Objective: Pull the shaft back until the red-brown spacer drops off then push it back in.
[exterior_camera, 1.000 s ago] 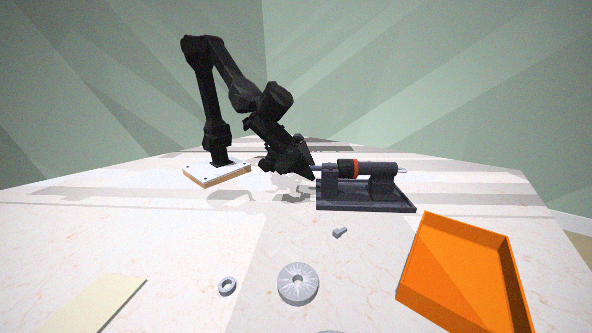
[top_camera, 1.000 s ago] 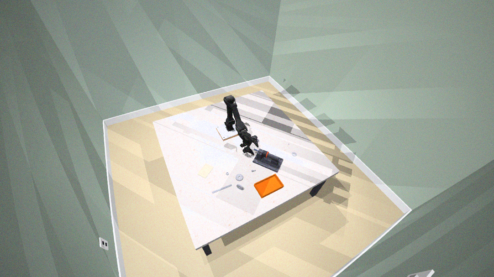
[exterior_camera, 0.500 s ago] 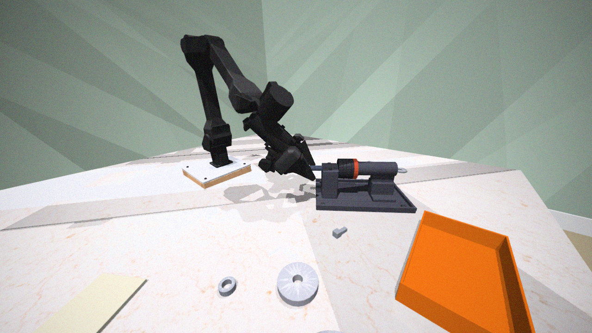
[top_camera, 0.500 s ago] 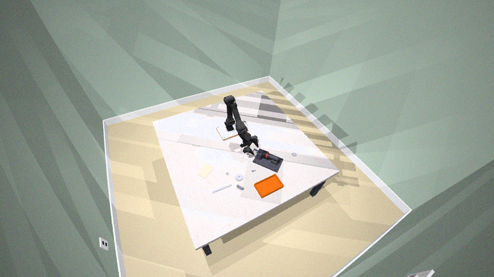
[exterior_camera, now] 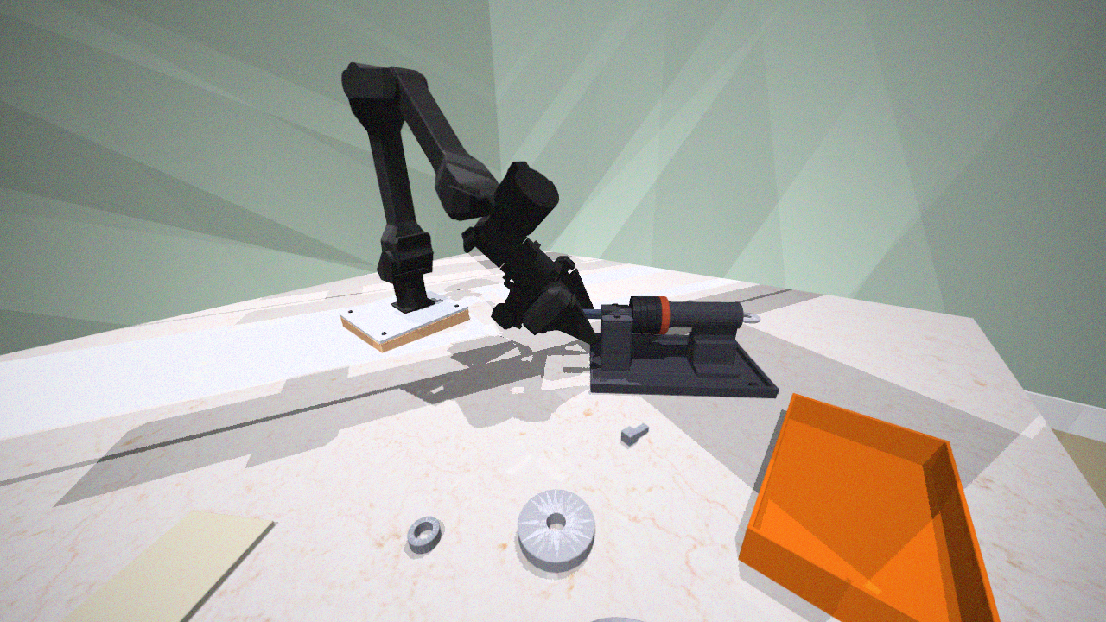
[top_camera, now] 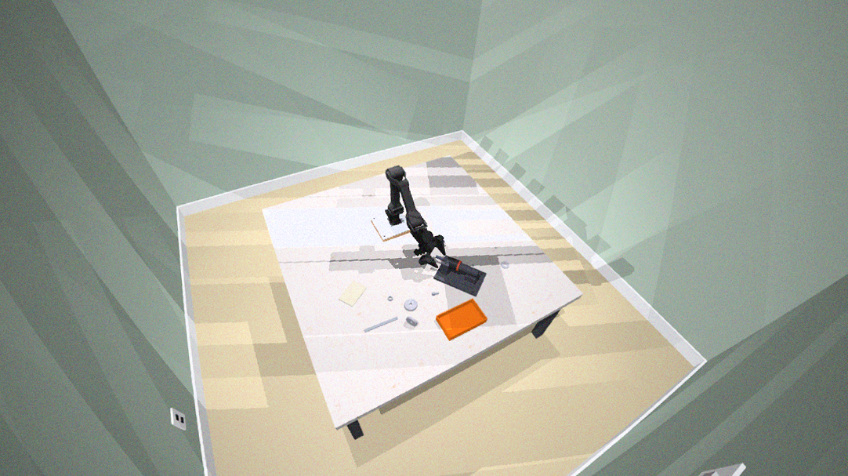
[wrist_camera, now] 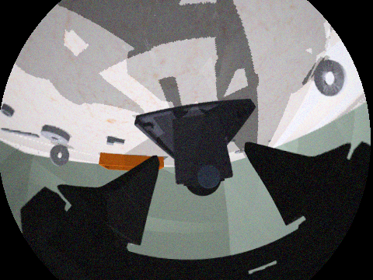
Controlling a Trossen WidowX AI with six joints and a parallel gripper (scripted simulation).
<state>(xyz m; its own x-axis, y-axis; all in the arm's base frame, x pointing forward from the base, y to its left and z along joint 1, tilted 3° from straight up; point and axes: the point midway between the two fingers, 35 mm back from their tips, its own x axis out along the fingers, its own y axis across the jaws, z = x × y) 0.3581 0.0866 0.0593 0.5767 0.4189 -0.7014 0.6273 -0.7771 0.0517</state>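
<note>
My gripper tip is now 3 cm short of the grey-blue shaft, 3 cm to the right of it and 2 cm below it. From my gripper tip the other things lie so: orange tray: 30 cm ahead, 5 cm to the right, 5 cm below; then pale yellow sheet: 3 cm behind, 46 cm to the right, 5 cm below.
</note>
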